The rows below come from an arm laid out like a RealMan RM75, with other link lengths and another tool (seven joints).
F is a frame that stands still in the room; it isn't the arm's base.
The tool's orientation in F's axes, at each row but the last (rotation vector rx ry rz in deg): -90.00 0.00 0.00; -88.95 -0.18 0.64; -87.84 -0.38 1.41; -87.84 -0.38 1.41; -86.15 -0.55 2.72
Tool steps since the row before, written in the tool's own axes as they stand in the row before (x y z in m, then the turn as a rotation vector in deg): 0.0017 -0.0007 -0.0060 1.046 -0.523 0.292; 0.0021 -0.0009 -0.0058 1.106 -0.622 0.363; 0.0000 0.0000 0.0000 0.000 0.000 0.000; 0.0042 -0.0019 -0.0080 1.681 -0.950 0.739; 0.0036 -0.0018 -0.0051 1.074 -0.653 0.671
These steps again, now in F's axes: 0.0017 -0.0060 0.0007 1.046 0.292 0.523; 0.0022 -0.0058 0.0008 1.106 0.362 0.623; 0.0000 0.0000 0.0000 0.000 0.000 0.000; 0.0044 -0.0080 0.0015 1.677 0.737 0.958; 0.0038 -0.0051 0.0014 1.066 0.666 0.672
